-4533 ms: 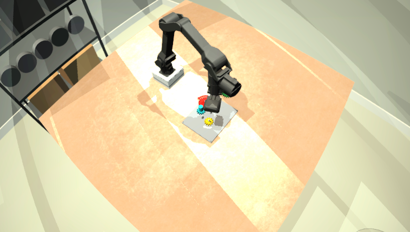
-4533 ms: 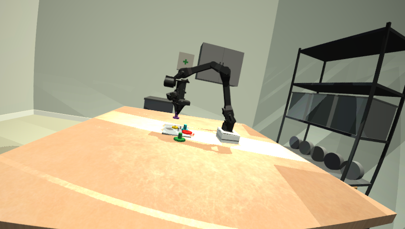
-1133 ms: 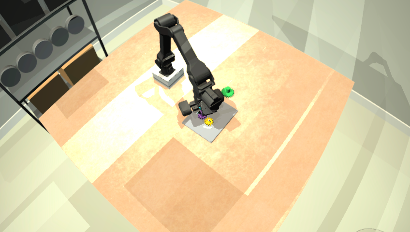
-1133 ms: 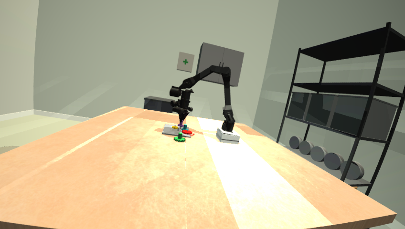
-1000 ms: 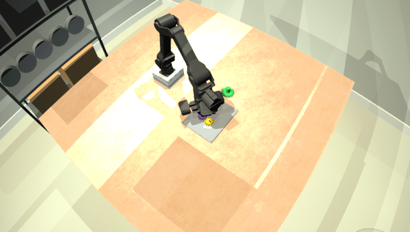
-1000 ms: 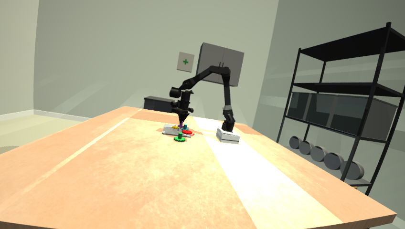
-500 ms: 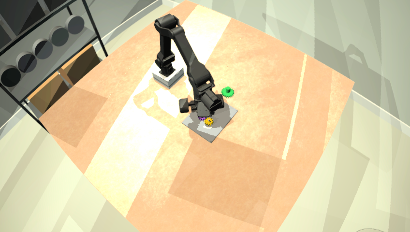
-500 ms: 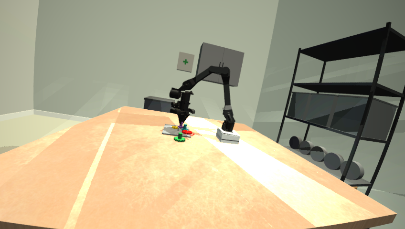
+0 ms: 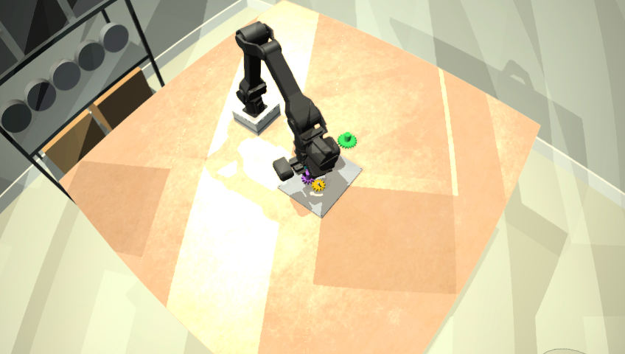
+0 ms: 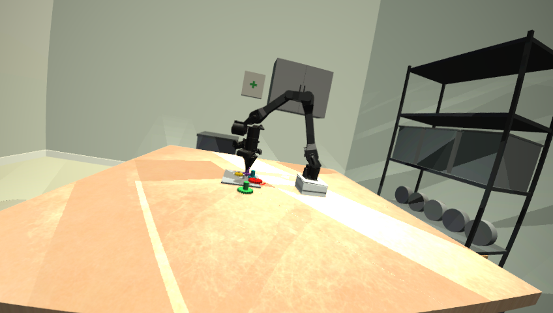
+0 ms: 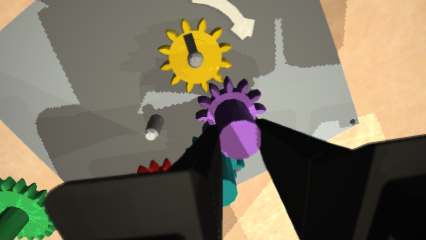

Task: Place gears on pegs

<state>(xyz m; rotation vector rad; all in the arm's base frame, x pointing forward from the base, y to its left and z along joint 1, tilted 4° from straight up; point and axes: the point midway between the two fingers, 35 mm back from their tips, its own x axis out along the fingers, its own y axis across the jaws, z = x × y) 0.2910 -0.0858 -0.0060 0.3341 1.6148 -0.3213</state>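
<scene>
The purple gear lies 1 cm below my gripper tip. From my gripper tip the other things lie so: yellow gear (4 cm ahead, 3 cm below); then grey board (2 cm ahead, 3 cm to the left, 3 cm below); then teal gear (3 cm behind, 3 cm to the left, 2 cm below).
</scene>
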